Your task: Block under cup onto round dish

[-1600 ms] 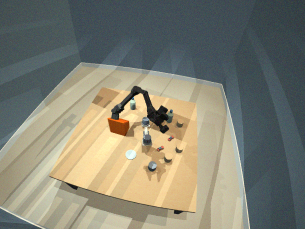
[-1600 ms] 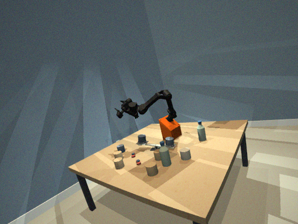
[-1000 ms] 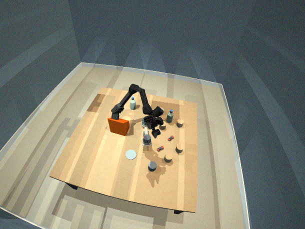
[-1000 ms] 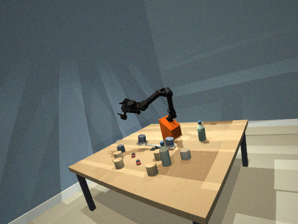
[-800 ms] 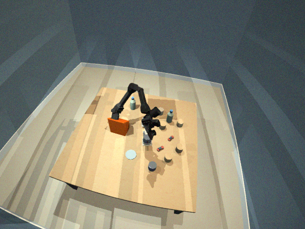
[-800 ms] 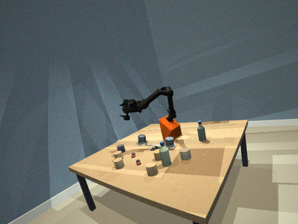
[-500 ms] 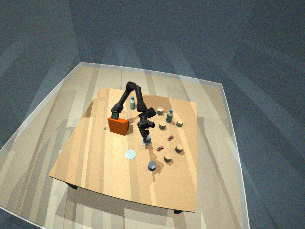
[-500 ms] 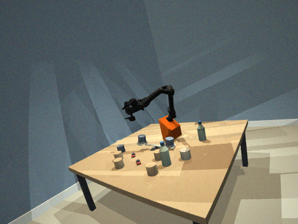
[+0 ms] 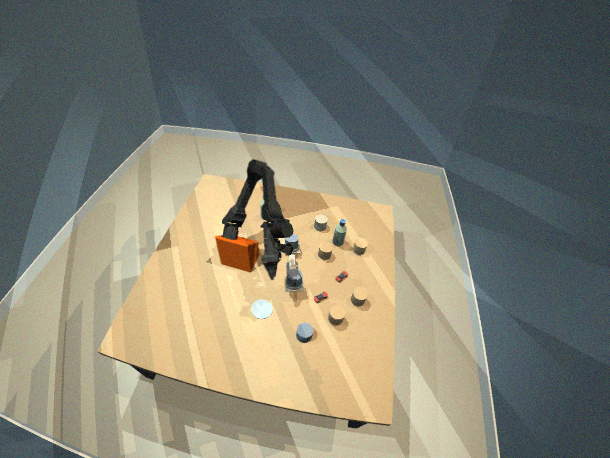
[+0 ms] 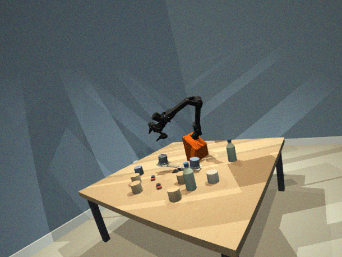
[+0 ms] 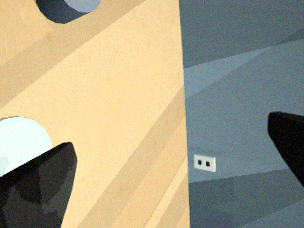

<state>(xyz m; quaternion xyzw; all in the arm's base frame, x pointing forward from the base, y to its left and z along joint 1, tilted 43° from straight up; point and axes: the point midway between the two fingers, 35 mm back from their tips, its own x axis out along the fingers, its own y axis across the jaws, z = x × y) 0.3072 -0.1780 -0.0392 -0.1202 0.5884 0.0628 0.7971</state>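
My gripper tip is 60 mm past the grey block, 360 mm to the right of it and 230 mm above it. Also, from my gripper tip: pale cylinder: 20 mm ahead, 580 mm to the left, 230 mm below; pale beam: 240 mm to the left, 230 mm below; pale round dish: 50 mm behind, 20 mm to the right, 270 mm below.
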